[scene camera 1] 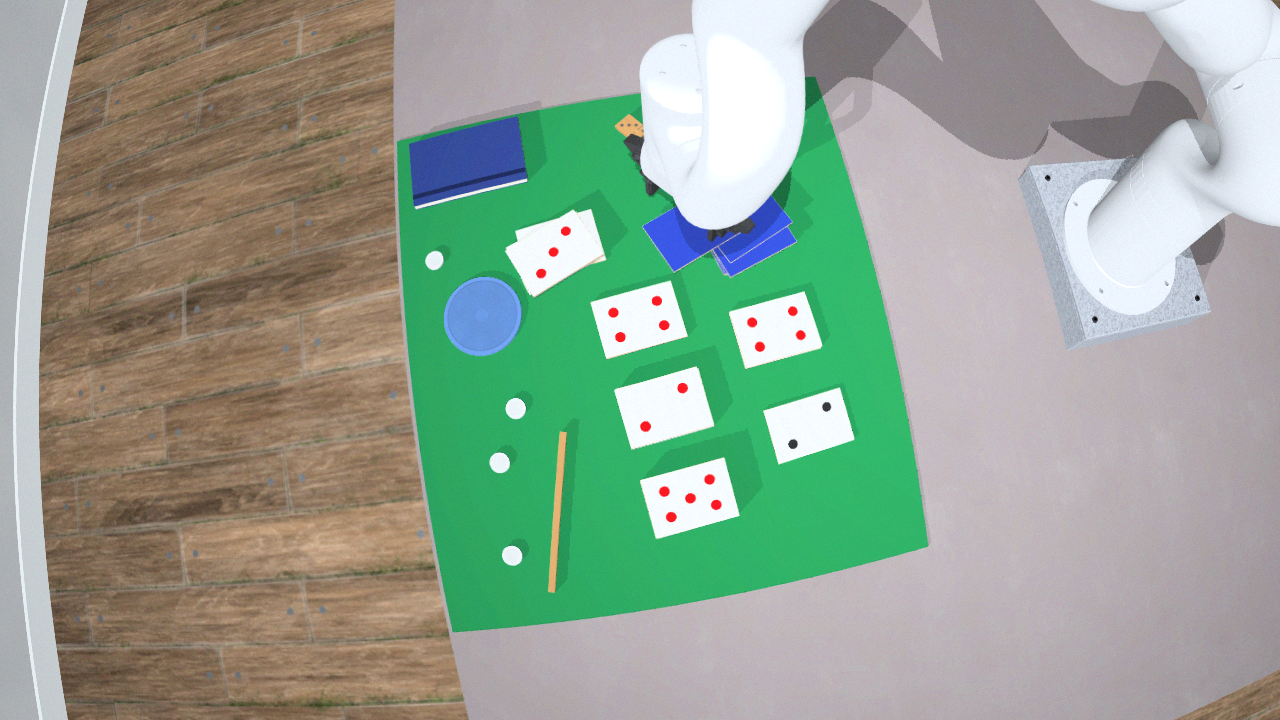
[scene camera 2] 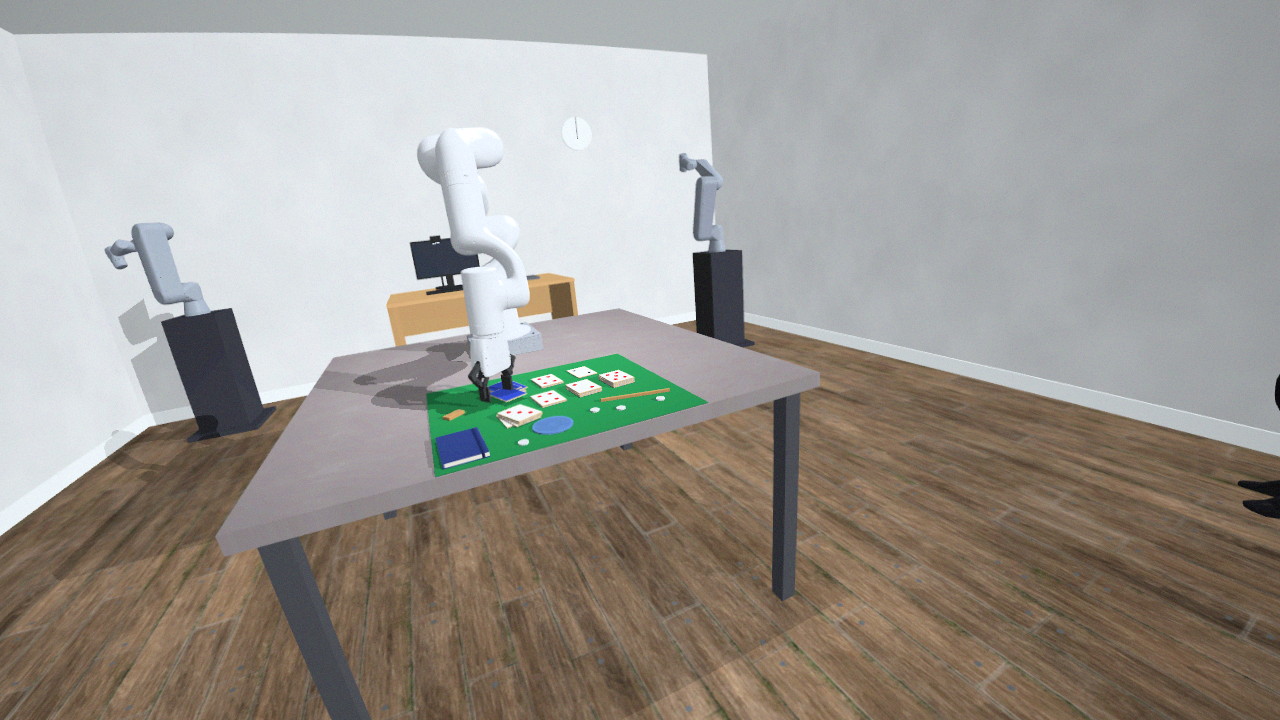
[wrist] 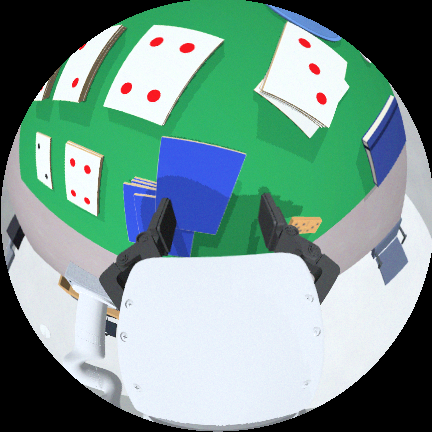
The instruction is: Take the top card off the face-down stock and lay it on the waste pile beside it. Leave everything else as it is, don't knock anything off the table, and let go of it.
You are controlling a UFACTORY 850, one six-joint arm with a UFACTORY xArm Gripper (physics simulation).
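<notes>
The face-down stock (scene camera 1: 760, 256) (wrist: 131, 212) is a spread of blue-backed cards. One blue card (scene camera 1: 671, 240) (wrist: 200, 175) sticks out from it toward the waste pile, overlapping the other blue cards at one side. The waste pile (scene camera 1: 556, 253) (scene camera 2: 517, 414) (wrist: 306, 70) is a fanned white stack with a three-red-dot card on top. My gripper (scene camera 1: 691, 208) (scene camera 2: 495, 393) (wrist: 215, 207) is open and empty, low at the stock. In the wrist view one finger is over the stock beside the sticking-out card, the other over green mat beyond its opposite edge. The arm hides part of the stock in scene camera 1.
A wooden domino (scene camera 1: 628, 125) (wrist: 306, 225) lies near the outer finger. A blue notebook (scene camera 1: 469, 161), a blue disc (scene camera 1: 482, 316), several white discs, a thin wooden stick (scene camera 1: 556, 512) and several face-up card piles lie on the green mat (scene camera 1: 823, 501).
</notes>
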